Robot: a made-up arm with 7 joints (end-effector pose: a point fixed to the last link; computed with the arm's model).
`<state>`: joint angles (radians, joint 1 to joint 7).
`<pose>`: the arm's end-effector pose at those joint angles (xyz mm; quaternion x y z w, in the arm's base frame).
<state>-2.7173 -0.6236 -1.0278 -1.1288 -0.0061 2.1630 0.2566</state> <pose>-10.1 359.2 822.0 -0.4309 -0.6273 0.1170 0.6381</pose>
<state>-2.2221 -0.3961 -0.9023 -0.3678 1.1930 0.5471 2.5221</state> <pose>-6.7 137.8 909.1 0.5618 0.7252 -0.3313 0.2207</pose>
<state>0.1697 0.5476 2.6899 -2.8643 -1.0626 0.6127 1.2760</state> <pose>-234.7 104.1 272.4 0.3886 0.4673 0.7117 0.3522</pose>
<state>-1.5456 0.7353 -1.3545 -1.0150 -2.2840 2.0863 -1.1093</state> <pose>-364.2 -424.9 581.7 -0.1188 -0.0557 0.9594 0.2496</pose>
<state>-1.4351 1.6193 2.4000 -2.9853 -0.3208 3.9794 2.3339</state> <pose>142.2 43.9 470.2 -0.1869 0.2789 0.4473 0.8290</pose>
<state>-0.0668 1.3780 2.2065 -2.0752 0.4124 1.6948 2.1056</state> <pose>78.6 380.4 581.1 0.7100 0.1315 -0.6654 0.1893</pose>
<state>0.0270 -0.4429 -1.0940 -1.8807 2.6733 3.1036 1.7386</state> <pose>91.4 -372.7 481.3 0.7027 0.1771 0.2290 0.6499</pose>
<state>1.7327 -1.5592 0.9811 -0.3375 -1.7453 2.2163 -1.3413</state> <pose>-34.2 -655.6 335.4 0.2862 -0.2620 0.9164 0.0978</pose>
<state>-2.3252 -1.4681 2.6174 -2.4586 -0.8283 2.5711 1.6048</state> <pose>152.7 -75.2 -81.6 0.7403 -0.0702 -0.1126 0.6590</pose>
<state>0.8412 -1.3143 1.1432 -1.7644 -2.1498 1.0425 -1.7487</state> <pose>-445.9 149.7 572.8 0.4358 0.0418 0.1662 0.8836</pose>
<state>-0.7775 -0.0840 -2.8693 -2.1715 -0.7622 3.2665 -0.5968</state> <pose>-399.0 167.8 404.1 0.3765 -0.7967 -0.3485 0.3194</pose>
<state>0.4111 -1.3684 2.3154 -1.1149 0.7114 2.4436 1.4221</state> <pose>-623.4 52.2 169.6 -0.7366 -0.6466 -0.0165 0.1978</pose>
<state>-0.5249 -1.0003 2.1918 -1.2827 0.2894 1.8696 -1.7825</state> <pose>-262.1 569.9 316.1 -0.2182 0.9451 -0.0269 0.2420</pose>
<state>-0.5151 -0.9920 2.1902 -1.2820 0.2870 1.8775 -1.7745</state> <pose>-267.5 567.3 321.5 -0.2195 0.9453 -0.0175 0.2407</pose>
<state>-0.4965 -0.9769 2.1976 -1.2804 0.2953 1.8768 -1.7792</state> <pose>-280.0 561.0 327.5 -0.2316 0.9453 -0.0121 0.2294</pose>
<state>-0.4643 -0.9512 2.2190 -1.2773 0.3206 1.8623 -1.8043</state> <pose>-303.2 548.4 334.8 -0.2611 0.9437 -0.0133 0.2028</pose>
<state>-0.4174 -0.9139 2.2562 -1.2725 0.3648 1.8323 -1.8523</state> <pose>-337.7 527.0 343.5 -0.3110 0.9368 -0.0224 0.1590</pose>
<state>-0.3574 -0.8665 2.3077 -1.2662 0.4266 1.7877 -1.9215</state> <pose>-381.0 495.0 354.3 -0.3802 0.9187 -0.0392 0.0996</pose>
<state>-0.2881 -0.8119 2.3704 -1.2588 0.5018 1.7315 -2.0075</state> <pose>-428.8 451.6 367.3 -0.4640 0.8832 -0.0624 0.0288</pose>
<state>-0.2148 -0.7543 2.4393 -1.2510 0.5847 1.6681 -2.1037</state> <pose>-475.2 398.3 382.4 0.5532 -0.8268 0.0897 0.0471</pose>
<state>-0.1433 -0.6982 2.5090 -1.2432 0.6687 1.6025 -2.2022</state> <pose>-515.1 338.9 399.2 0.6373 -0.7519 0.1179 0.1212</pose>
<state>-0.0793 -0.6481 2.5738 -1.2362 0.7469 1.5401 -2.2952</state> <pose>-544.9 279.7 415.9 0.7068 -0.6669 0.1441 0.1869</pose>
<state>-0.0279 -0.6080 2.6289 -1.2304 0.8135 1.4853 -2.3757</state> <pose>-564.4 227.8 430.5 0.7571 -0.5844 0.1665 0.2398</pose>
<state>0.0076 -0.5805 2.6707 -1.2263 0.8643 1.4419 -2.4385</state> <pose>-575.3 188.8 440.9 0.7886 -0.5167 0.1840 0.2779</pose>
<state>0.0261 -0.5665 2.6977 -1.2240 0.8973 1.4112 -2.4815</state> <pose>-580.6 165.4 445.7 0.8051 -0.4716 0.1965 0.3014</pose>
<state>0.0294 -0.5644 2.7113 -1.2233 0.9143 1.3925 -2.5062</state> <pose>-582.8 156.9 445.0 0.8112 -0.4497 0.2048 0.3127</pose>
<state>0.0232 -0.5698 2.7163 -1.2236 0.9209 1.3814 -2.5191</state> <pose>-583.3 157.8 440.8 0.8118 -0.4433 0.2106 0.3165</pose>
